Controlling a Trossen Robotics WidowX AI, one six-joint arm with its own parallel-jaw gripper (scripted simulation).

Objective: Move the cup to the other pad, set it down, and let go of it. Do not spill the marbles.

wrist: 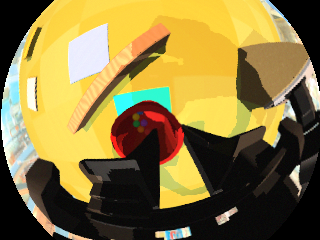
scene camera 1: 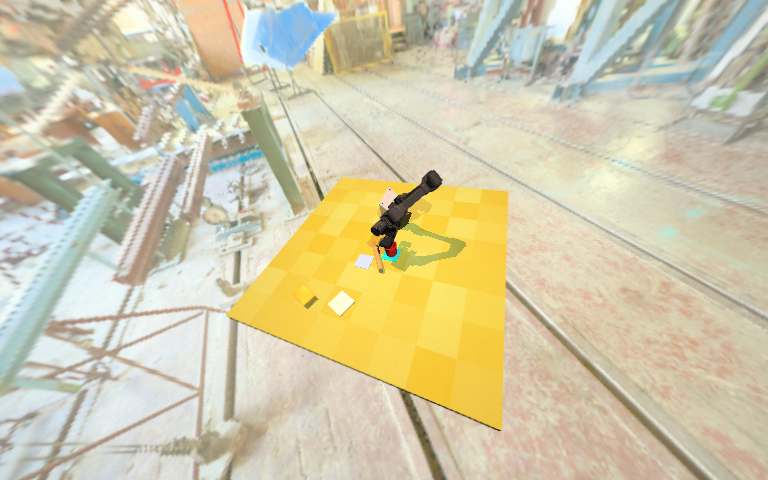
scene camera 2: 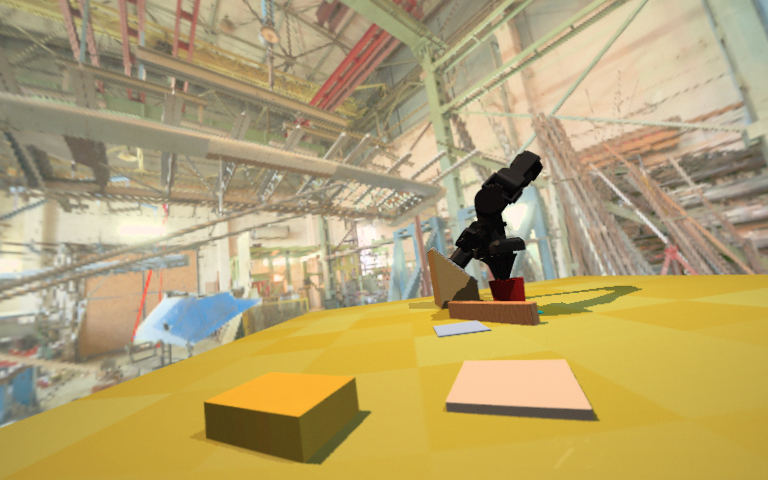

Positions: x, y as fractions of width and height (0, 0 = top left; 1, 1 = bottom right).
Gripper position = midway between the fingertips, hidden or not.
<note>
In view: the gripper (scene camera 2: 0.65, 0.59), a red cup (scene camera 2: 0.67, 0.60), a flat cream slab (scene camera 2: 0.71, 0.81), a block (scene camera 2: 0.37, 0.87), a wooden bar (wrist: 0.45, 0.20), a pale pad (wrist: 0.28, 0.23) and a cyan pad (wrist: 0.39, 0.42).
The red cup is seen too in the wrist view (wrist: 0.39, 0.56). The gripper shows as well in the wrist view (wrist: 0.53, 0.54).
</note>
